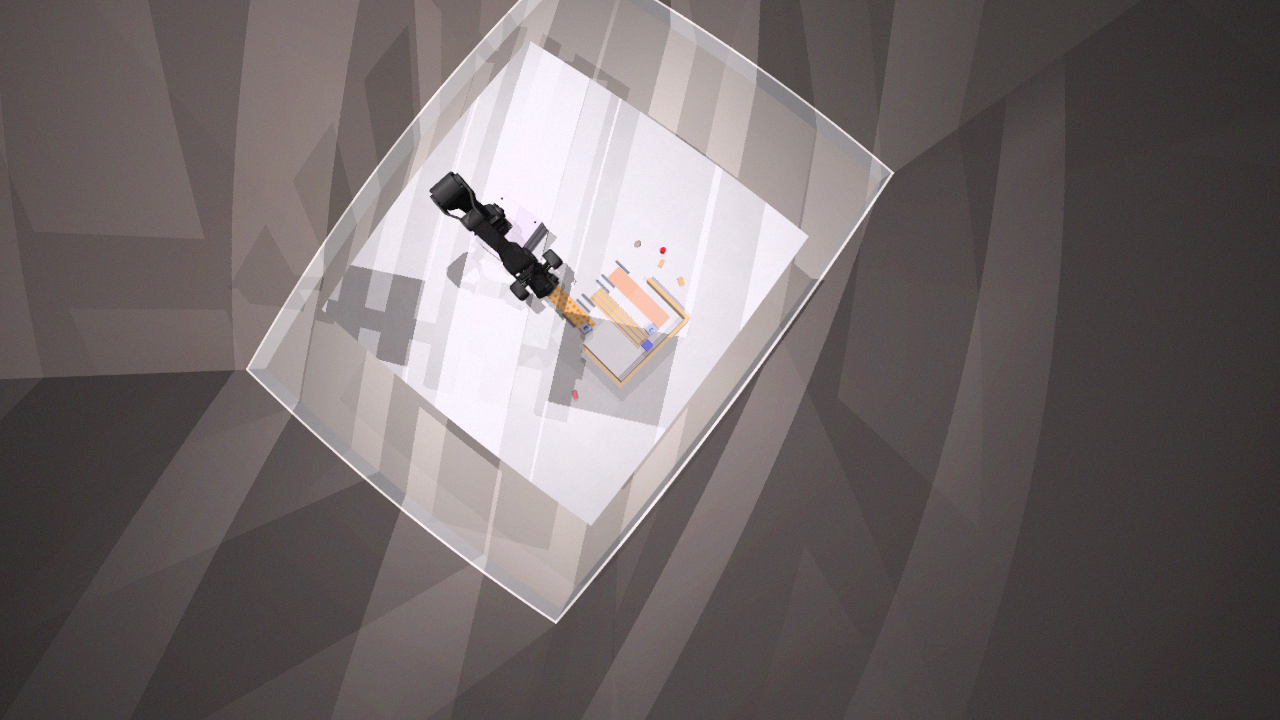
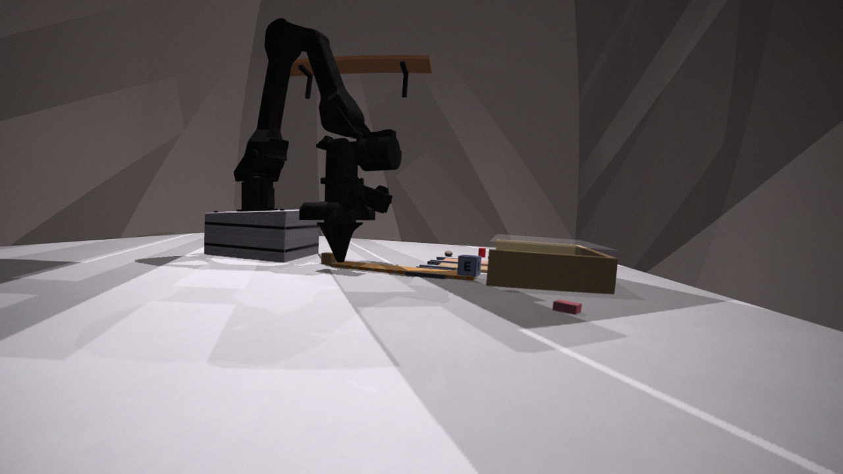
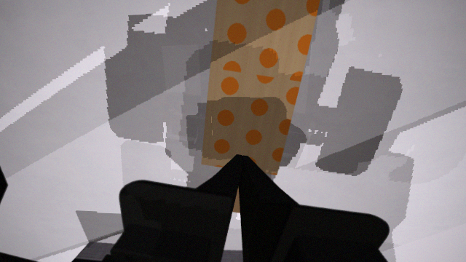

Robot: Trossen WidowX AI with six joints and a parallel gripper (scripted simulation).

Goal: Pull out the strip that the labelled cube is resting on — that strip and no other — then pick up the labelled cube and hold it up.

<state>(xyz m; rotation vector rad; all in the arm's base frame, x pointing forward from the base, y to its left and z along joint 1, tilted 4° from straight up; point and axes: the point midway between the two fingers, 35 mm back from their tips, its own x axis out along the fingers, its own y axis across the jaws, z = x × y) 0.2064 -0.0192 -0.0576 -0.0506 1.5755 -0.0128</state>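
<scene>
Right now the tan block is 2 cm behind my gripper tip. Round my gripper tip: red cylinder: 37 cm to the left, 20 cm ahead, 1 cm above.
</scene>
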